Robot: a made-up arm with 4 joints.
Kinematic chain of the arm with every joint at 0, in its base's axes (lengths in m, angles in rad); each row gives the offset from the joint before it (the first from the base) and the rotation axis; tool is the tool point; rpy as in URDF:
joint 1: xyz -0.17 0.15 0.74 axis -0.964 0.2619 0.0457
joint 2: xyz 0 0.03 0.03 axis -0.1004 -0.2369 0.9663
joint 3: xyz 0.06 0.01 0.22 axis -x
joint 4: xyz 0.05 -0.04 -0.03 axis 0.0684 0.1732 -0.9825
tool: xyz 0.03 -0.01 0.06 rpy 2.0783 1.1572 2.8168
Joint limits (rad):
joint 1: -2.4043..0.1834
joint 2: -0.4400..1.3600
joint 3: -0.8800..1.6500
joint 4: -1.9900..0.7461
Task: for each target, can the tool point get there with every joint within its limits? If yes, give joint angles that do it. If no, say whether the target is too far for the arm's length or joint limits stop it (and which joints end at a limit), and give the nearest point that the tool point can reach.
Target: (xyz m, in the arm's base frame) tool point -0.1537 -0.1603 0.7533
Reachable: yes | joints -1.7045 0.0547 -0.0031 -1.0128
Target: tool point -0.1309 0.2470 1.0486
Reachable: yes | joints -0.0732 1.0394 -0.0359 0.0620
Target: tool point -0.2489 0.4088 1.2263
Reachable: no: too far | nearest point -0.2187 0.3187 1.0583 | short by 0.193 m
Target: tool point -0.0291 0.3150 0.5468
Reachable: no: joint limits stop it (at a limit: joint 1, joint 2, joint 3, joint 4) | nearest point -0.0851 0.0296 0.5511 | short by 0.291 m
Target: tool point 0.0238 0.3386 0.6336
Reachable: no: joint limits stop it (at a limit: joint 1, joint 3, joint 4) | nearest point -0.0601 0.2657 0.9497 | short by 0.335 m
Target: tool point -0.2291 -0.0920 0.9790
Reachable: yes | joints -1.2252 0.7222 1.0234 -0.2085
